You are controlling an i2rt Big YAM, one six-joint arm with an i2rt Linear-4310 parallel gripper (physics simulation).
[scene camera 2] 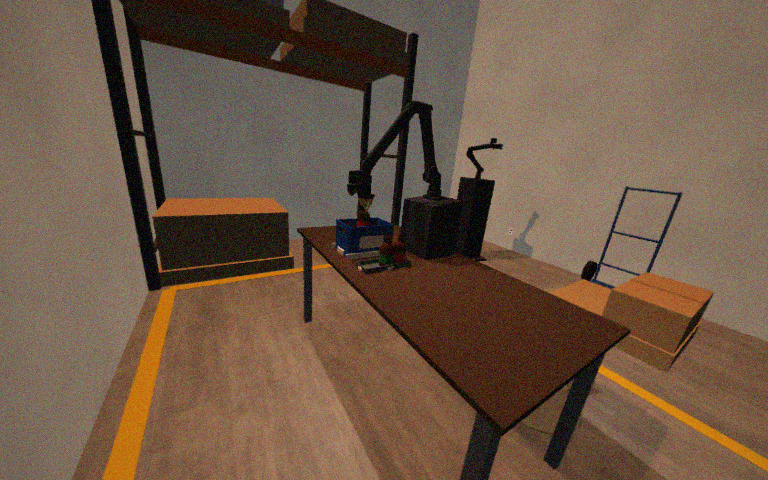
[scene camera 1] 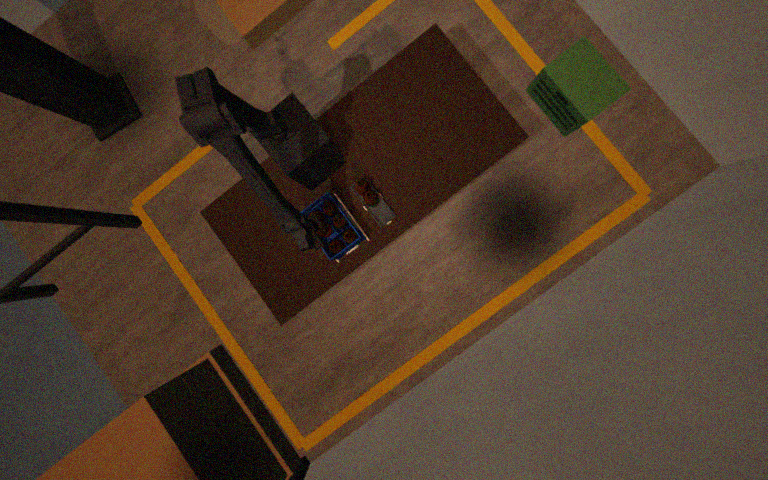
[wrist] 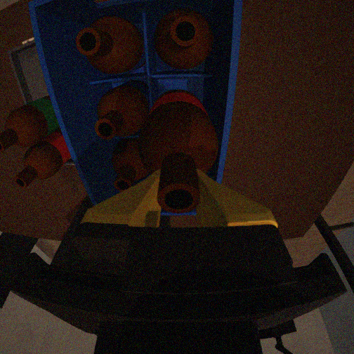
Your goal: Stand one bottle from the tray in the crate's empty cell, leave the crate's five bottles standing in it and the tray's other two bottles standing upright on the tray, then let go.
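Where they show: gripper, fingertip midpoint: point(scene camera 2: 365, 210); arm's base at its link origin: point(scene camera 2: 433, 198) point(scene camera 1: 279, 132).
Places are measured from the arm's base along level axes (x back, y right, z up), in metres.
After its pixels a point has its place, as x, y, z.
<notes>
My gripper point(scene camera 1: 314, 227) @(-0.406, 0.081, -0.093) point(scene camera 2: 364, 208) @(-0.406, 0.081, -0.093) point(wrist: 178, 175) is shut on the neck of a red-labelled brown bottle point(scene camera 2: 362, 217) @(-0.433, 0.048, -0.124) point(wrist: 180, 130), held roughly upright over the blue crate point(scene camera 1: 343, 254) @(-0.562, 0.071, -0.271) point(scene camera 2: 345, 240) @(-0.548, -0.023, -0.234) point(wrist: 237, 50). Its base is hidden; in scene view 2 the label is about level with the rim. In the wrist view, several crate bottles stand in cells, including the far left point(wrist: 120, 45) and far right point(wrist: 187, 47) ones; the held bottle hides the near right. Beside the crate, a green-labelled bottle point(wrist: 25, 127) and a red-labelled bottle point(wrist: 44, 160) appear upright on the grey tray point(scene camera 1: 384, 212) @(-0.469, -0.223, -0.319) point(scene camera 2: 370, 266) @(-0.465, -0.199, -0.319) point(wrist: 35, 75).
The crate and tray are at one end of the brown table point(scene camera 1: 430, 113) @(-0.124, -0.698, -0.324) point(scene camera 2: 481, 316) @(-0.221, -0.720, -0.324). My arm's black pedestal point(scene camera 2: 430, 226) @(-0.116, -0.171, -0.127) stands beside that end. Behind it, another arm stands on a dark column point(scene camera 2: 475, 217). A tall shelf rack point(scene camera 2: 407, 84) and cardboard boxes point(scene camera 2: 220, 240) stand beyond the table.
</notes>
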